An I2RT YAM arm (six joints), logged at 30 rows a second.
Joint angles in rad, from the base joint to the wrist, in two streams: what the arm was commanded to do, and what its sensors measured. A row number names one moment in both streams.
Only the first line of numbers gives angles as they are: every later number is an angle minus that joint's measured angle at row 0.
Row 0, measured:
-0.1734 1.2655 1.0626 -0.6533 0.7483 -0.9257
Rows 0 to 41, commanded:
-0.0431 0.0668 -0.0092 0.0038 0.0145 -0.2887
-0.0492 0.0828 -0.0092 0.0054 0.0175 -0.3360
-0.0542 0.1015 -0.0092 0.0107 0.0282 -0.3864
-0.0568 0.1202 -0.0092 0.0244 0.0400 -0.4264
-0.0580 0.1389 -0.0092 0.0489 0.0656 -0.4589
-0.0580 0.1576 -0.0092 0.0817 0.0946 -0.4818
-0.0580 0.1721 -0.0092 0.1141 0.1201 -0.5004
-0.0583 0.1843 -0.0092 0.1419 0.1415 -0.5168
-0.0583 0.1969 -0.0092 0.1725 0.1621 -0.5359
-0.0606 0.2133 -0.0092 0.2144 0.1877 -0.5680
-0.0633 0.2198 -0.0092 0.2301 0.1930 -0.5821
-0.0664 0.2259 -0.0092 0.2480 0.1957 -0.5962
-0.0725 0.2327 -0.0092 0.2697 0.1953 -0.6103
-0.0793 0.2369 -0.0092 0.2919 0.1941 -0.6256
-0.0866 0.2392 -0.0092 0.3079 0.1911 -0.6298
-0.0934 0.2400 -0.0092 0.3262 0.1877 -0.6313
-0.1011 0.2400 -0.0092 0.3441 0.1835 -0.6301
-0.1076 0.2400 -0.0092 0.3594 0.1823 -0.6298
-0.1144 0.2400 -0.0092 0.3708 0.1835 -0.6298
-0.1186 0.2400 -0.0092 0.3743 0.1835 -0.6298
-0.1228 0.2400 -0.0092 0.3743 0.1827 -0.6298
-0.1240 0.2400 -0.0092 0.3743 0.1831 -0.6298
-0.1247 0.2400 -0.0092 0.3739 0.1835 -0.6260
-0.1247 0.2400 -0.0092 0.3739 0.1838 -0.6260
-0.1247 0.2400 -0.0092 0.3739 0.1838 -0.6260
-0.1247 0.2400 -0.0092 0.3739 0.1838 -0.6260
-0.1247 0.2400 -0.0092 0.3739 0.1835 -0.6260
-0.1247 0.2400 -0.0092 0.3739 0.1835 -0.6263
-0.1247 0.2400 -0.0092 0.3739 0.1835 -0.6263
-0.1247 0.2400 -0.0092 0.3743 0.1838 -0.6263
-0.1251 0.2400 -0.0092 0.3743 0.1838 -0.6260
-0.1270 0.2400 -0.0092 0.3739 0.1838 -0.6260
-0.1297 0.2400 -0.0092 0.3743 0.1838 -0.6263
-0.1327 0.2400 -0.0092 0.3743 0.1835 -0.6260
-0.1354 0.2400 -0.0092 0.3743 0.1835 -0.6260
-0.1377 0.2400 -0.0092 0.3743 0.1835 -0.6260
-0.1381 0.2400 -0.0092 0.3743 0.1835 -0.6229
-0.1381 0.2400 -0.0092 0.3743 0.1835 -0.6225
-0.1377 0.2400 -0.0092 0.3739 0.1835 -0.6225
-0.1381 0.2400 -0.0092 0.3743 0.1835 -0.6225
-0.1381 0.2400 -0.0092 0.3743 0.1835 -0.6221
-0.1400 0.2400 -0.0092 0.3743 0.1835 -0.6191
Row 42, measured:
-0.1282 0.2347 -0.0114 0.3678 0.1651 -0.6206
